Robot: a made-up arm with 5 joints.
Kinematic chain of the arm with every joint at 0, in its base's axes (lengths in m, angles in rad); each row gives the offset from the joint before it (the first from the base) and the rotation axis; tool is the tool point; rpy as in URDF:
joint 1: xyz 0.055 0 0.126 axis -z
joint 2: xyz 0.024 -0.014 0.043 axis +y
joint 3: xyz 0.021 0 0.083 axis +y
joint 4: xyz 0.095 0 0.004 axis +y
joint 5: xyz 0.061 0.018 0 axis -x
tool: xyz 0 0 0 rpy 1.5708 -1.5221 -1.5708
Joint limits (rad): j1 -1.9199..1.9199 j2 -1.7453..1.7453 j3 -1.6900..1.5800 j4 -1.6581..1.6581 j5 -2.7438..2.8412
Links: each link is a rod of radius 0.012 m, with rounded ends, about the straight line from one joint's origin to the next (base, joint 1, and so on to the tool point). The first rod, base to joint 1, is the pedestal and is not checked.
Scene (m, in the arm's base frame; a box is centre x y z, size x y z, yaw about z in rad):
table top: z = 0
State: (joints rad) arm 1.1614 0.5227 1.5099 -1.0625 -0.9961
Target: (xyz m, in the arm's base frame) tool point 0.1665 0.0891 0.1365
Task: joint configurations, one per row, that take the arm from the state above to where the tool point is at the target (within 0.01 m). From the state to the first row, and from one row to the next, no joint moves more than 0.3 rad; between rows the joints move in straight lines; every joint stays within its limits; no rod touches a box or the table.
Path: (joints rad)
1: 0.9032 0.4847 1.4608 -1.0809 -0.9961
2: 0.6450 0.4468 1.4118 -1.0992 -0.9961
3: 0.3867 0.4088 1.3627 -1.1176 -0.9961
4: 0.1285 0.3709 1.3136 -1.1359 -0.9961
5: -0.1297 0.3329 1.2646 -1.1543 -0.9961
6: -0.3879 0.2950 1.2155 -1.1727 -0.9961
7: -0.6462 0.2570 1.1664 -1.1910 -0.9961

